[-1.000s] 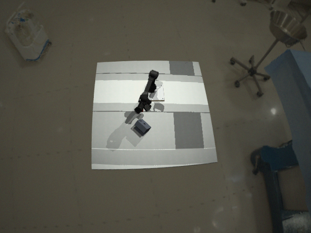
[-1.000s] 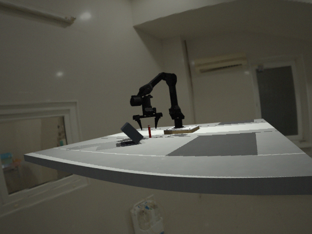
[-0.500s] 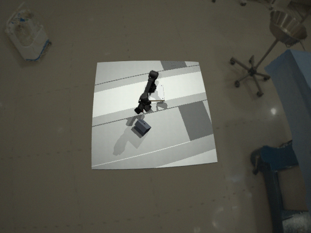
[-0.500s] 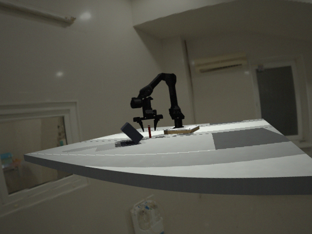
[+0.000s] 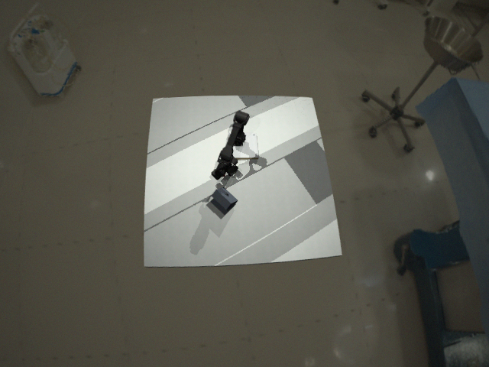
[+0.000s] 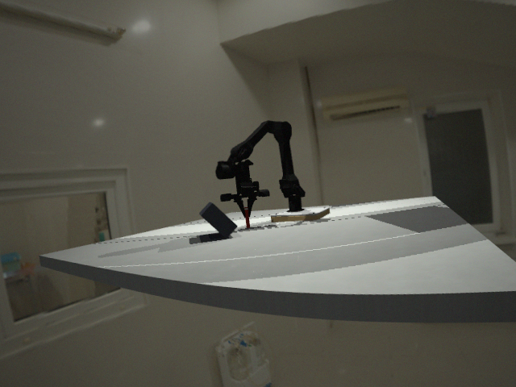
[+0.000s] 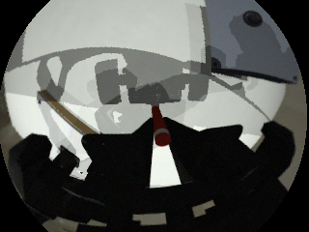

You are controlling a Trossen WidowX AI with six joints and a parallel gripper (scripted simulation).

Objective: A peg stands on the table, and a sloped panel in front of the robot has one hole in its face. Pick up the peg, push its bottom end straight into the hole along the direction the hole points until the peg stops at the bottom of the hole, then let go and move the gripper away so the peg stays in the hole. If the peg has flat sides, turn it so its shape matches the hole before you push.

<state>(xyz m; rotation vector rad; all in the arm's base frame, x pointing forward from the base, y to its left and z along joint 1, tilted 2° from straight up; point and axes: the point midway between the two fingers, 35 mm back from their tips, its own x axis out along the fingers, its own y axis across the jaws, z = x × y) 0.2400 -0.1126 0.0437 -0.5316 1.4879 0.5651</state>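
My gripper tip is now 19 cm short of the sloped panel, 2 cm below it and 1 cm to the left of it. Also, from my gripper tip: red peg 2 cm above.
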